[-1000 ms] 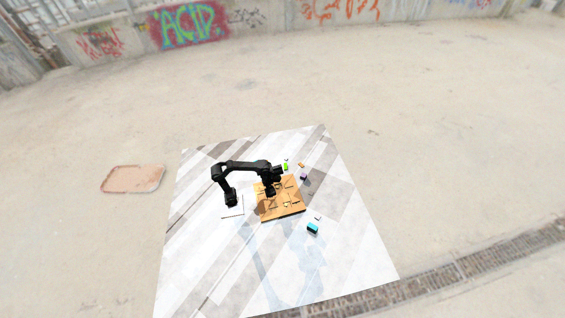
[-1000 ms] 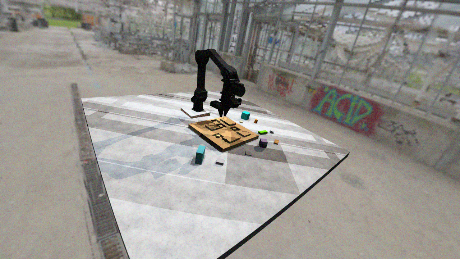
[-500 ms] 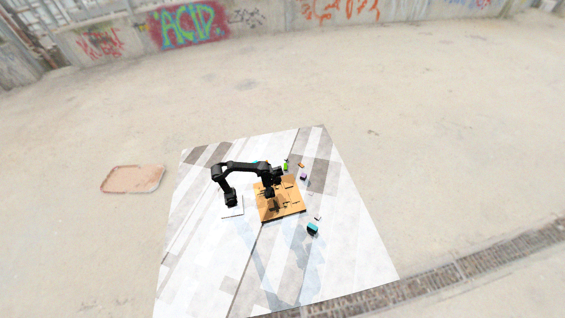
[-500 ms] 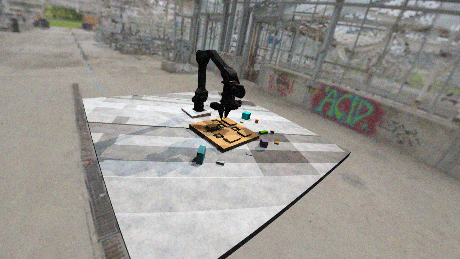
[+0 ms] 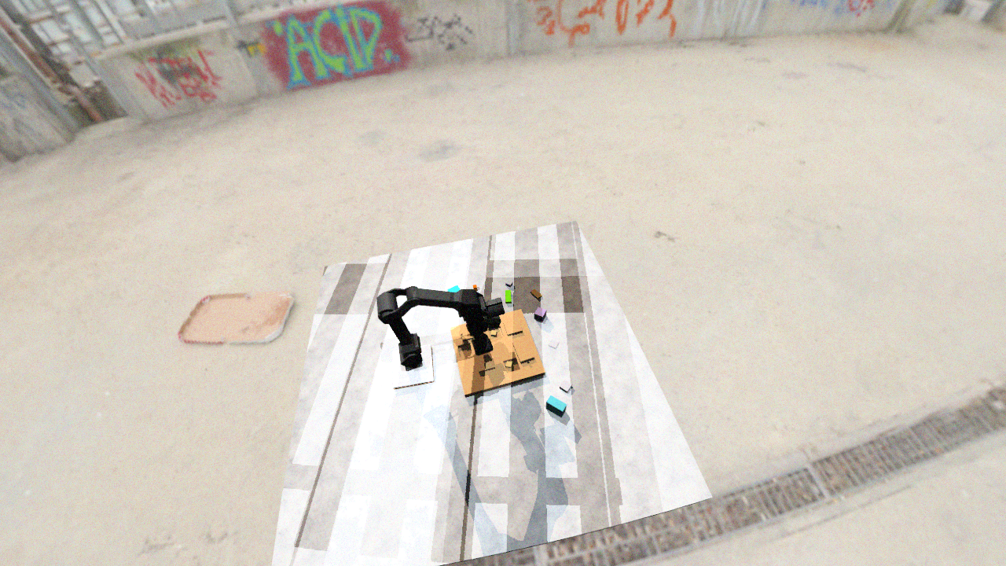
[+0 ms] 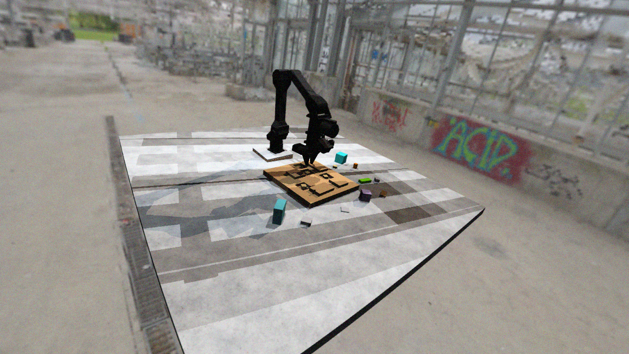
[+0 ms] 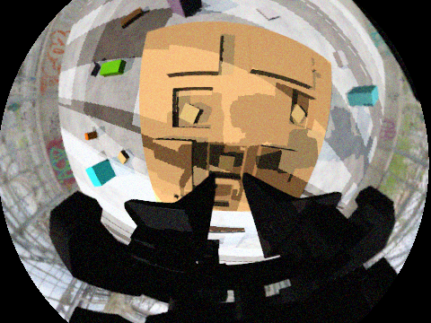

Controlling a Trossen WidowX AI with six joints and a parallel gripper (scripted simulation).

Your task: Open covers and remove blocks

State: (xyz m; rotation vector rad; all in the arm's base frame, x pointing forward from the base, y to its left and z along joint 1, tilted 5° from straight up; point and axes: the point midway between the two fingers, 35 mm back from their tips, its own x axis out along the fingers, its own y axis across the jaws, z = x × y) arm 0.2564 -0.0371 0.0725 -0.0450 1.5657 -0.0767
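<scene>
The tan puzzle board lies 6 cm ahead of my gripper tip, 1 cm to the right of it and 4 cm below it. From my gripper tip the other things lie so: green block: 19 cm ahead, 20 cm to the left, 5 cm below; then cyan cube: 2 cm behind, 29 cm to the left, 3 cm below; then purple cube: 27 cm ahead, 5 cm to the left, 4 cm below.
</scene>
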